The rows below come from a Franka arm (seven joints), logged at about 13 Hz.
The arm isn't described. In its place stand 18 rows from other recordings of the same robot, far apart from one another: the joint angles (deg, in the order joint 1, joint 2, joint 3, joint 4, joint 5, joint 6, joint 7), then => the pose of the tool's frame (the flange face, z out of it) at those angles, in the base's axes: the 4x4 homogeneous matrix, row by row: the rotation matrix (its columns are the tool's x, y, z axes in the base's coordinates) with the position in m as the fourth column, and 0 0 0 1 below.
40.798, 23.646, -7.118, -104.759, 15.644, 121.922, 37.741 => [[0.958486 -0.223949 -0.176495 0.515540], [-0.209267 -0.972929 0.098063 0.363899], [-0.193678 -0.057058 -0.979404 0.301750], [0 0 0 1]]
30.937, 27.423, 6.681, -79.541, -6.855, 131.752, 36.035 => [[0.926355 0.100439 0.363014 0.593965], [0.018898 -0.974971 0.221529 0.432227], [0.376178 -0.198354 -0.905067 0.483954], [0 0 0 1]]
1.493, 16.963, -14.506, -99.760, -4.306, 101.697, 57.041 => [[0.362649 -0.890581 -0.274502 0.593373], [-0.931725 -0.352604 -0.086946 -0.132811], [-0.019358 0.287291 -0.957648 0.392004], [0 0 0 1]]
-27.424, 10.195, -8.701, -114.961, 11.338, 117.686, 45.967 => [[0.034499 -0.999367 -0.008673 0.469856], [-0.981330 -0.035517 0.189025 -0.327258], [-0.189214 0.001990 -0.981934 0.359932], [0 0 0 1]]
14.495, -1.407, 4.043, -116.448, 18.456, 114.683, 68.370 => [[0.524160 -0.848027 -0.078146 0.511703], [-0.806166 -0.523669 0.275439 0.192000], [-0.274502 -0.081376 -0.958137 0.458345], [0 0 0 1]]
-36.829, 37.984, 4.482, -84.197, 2.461, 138.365, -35.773 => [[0.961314 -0.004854 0.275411 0.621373], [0.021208 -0.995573 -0.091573 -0.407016], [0.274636 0.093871 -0.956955 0.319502], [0 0 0 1]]
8.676, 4.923, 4.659, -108.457, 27.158, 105.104, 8.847 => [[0.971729 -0.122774 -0.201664 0.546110], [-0.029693 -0.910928 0.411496 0.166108], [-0.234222 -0.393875 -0.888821 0.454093], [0 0 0 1]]
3.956, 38.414, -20.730, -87.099, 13.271, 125.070, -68.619 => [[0.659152 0.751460 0.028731 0.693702], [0.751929 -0.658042 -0.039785 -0.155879], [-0.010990 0.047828 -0.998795 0.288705], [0 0 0 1]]
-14.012, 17.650, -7.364, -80.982, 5.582, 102.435, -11.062 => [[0.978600 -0.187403 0.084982 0.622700], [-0.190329 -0.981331 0.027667 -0.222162], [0.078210 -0.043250 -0.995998 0.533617], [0 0 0 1]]
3.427, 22.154, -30.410, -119.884, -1.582, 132.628, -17.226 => [[0.974791 -0.112228 -0.192840 0.510063], [-0.140722 -0.979953 -0.141030 -0.256919], [-0.173147 0.164612 -0.971042 0.252077], [0 0 0 1]]
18.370, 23.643, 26.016, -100.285, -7.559, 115.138, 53.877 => [[0.985103 -0.123120 -0.120054 0.477571], [-0.127967 -0.991212 -0.033511 0.422771], [-0.114873 0.048375 -0.992202 0.347255], [0 0 0 1]]
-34.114, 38.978, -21.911, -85.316, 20.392, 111.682, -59.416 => [[0.998799 -0.044840 -0.019742 0.440746], [-0.040616 -0.983159 0.178183 -0.535886], [-0.027400 -0.177168 -0.983799 0.279474], [0 0 0 1]]
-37.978, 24.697, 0.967, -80.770, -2.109, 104.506, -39.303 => [[0.998374 0.048191 -0.030434 0.544246], [0.047819 -0.998774 -0.012817 -0.416437], [-0.031015 0.011341 -0.999455 0.454336], [0 0 0 1]]
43.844, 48.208, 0.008, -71.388, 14.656, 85.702, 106.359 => [[0.391470 -0.725959 -0.565451 0.470830], [-0.918562 -0.344837 -0.193212 0.492052], [-0.054725 0.595039 -0.801832 0.229485], [0 0 0 1]]
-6.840, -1.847, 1.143, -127.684, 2.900, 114.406, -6.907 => [[0.981332 -0.010693 -0.192024 0.494826], [0.001812 -0.997895 0.064826 -0.046239], [-0.192313 -0.063964 -0.979247 0.371292], [0 0 0 1]]
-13.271, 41.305, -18.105, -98.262, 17.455, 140.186, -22.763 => [[0.953956 -0.296462 0.045596 0.588027], [-0.294907 -0.954775 -0.037875 -0.333614], [0.054763 0.022684 -0.998242 0.191052], [0 0 0 1]]
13.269, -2.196, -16.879, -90.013, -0.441, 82.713, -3.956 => [[0.995906 0.005681 -0.090213 0.528228], [0.006530 -0.999937 0.009125 -0.037475], [-0.090155 -0.009677 -0.995881 0.633693], [0 0 0 1]]
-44.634, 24.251, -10.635, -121.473, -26.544, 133.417, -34.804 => [[0.913986 0.032595 -0.404435 0.308902], [-0.014597 -0.993481 -0.113058 -0.461442], [-0.405484 0.109237 -0.907552 0.198655], [0 0 0 1]]
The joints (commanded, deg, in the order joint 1, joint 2, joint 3, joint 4, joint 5, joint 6, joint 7), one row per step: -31.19, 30.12, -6.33, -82.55, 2.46, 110.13, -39.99; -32.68, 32.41, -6.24, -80.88, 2.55, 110.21, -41.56; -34.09, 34.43, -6.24, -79.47, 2.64, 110.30, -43.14; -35.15, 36.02, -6.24, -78.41, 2.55, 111.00, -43.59; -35.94, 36.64, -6.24, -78.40, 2.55, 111.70, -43.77; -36.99, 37.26, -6.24, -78.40, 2.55, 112.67, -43.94; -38.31, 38.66, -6.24, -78.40, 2.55, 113.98, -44.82; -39.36, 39.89, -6.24, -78.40, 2.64, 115.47, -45.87; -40.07, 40.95, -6.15, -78.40, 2.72, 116.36, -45.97; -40.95, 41.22, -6.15, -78.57, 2.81, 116.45, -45.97; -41.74, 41.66, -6.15, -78.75, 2.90, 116.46, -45.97; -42.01, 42.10, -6.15, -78.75, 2.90, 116.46, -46.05
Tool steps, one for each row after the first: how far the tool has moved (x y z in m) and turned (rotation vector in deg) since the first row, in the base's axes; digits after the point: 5 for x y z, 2 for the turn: -0.00401, -0.01746, -0.01428, 0.33, 0.45, 0.22; -0.00965, -0.03415, -0.02760, 0.65, 0.88, 0.43; -0.01356, -0.04748, -0.03777, 0.39, 0.89, -0.06; -0.01882, -0.05601, -0.04444, 0.29, 0.86, -0.65; -0.02607, -0.06721, -0.05081, 0.02, 0.64, -1.51; -0.03557, -0.08110, -0.06651, 0.02, 0.79, -1.92; -0.04294, -0.09235, -0.07987, -0.14, 0.62, -1.92; -0.04782, -0.09887, -0.09204, 0.00, 0.72, -2.47; -0.05625, -0.10626, -0.09668, 0.28, 0.94, -3.40; -0.06423, -0.11246, -0.10365, 0.74, 1.34, -4.25; -0.06703, -0.11452, -0.10920, 1.03, 1.67, -4.44
